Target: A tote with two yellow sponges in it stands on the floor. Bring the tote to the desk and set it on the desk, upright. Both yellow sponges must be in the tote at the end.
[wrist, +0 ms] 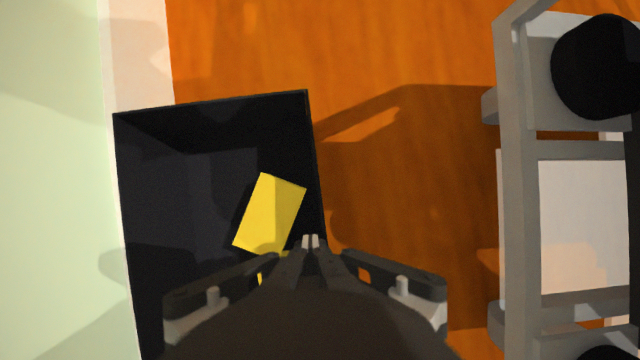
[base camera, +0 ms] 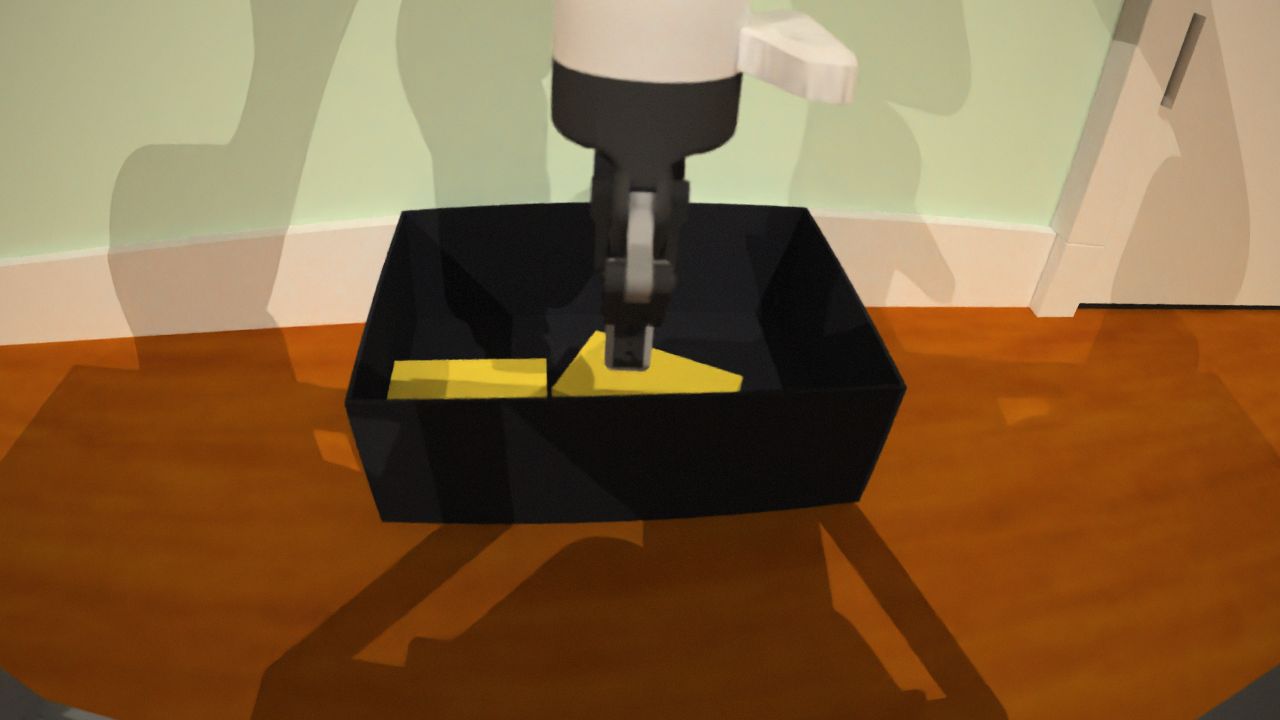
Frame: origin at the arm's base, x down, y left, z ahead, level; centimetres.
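Seen in the pictures: gripper, fingertip midpoint: [wrist: 310, 244] [base camera: 626, 361].
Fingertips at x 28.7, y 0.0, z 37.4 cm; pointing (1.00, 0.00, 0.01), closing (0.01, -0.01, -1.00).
A point is followed by its place in that frame.
The black tote [base camera: 716, 456] {y -5.1, x 34.1, z 36.3 cm} [wrist: 170, 210] {y -2.6, x 35.3, z 55.9 cm} stands upright on the floor beside the wall. Two yellow sponges lie in it. The left sponge [base camera: 467, 378] {y 9.5, x 34.8, z 42.3 cm} is in the near left part in the base view; the angled sponge [base camera: 693, 374] {y -4.3, x 34.8, z 43.7 cm} [wrist: 270, 215] {y -1.8, x 34.8, z 42.6 cm} lies to its right. In the wrist view the left sponge is mostly hidden behind the gripper. My gripper [base camera: 628, 353] {y 0.0, x 28.7, z 37.4 cm} [wrist: 310, 244] {y 0.0, x 28.7, z 37.4 cm} is shut and empty, pointing down. Its tips appear just inside the tote's near rim, in front of the angled sponge in the base view. The desk does not show.
The green wall [base camera: 340, 134] {y 21.2, x 23.5, z 54.7 cm} [wrist: 50, 180] {y -6.4, x 26.2, z 58.4 cm} and its white baseboard [base camera: 349, 277] {y 21.5, x 35.2, z 53.3 cm} run close behind the tote. A white door or panel [base camera: 1226, 205] {y -66.2, x 24.7, z 64.6 cm} is at the right back. My grey base frame [wrist: 517, 200] shows at the right in the wrist view, across a strip of wooden floor [wrist: 400, 210] {y -1.2, x 39.6, z 23.0 cm}.
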